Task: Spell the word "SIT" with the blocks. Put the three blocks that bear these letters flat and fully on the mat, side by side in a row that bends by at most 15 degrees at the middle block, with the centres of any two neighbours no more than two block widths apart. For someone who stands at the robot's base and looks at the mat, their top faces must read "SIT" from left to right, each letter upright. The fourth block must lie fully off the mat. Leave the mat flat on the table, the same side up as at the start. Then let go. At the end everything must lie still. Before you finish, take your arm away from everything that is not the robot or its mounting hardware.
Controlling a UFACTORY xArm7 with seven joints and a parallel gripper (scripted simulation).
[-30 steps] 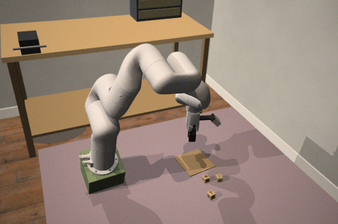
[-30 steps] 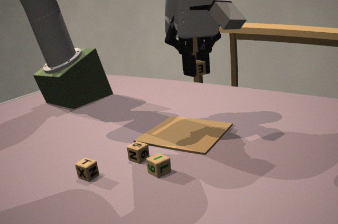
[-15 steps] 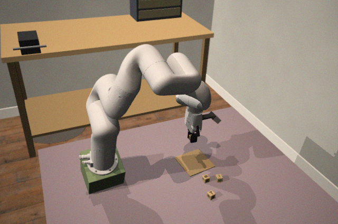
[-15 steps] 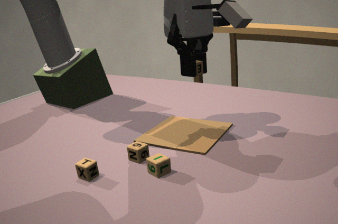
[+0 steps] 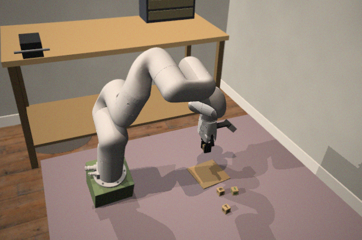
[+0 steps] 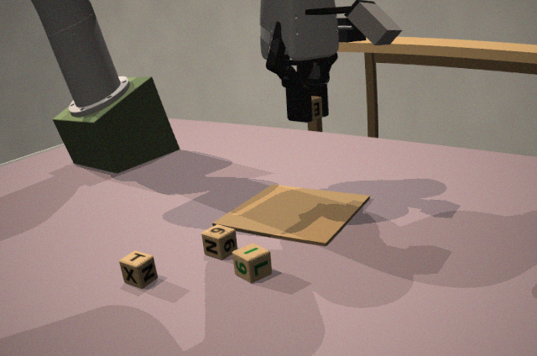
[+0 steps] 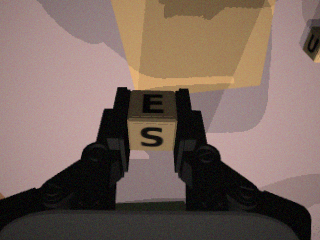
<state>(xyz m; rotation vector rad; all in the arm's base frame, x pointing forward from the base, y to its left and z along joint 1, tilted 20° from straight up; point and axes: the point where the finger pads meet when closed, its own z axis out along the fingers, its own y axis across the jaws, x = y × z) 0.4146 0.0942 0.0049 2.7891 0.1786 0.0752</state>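
My hand is 120 mm above the tan mat, 40 mm to the left of it and 10 mm short of it. From my hand the other things lie so: wooden block 250 mm to the right, 110 mm below, 10 mm ahead.
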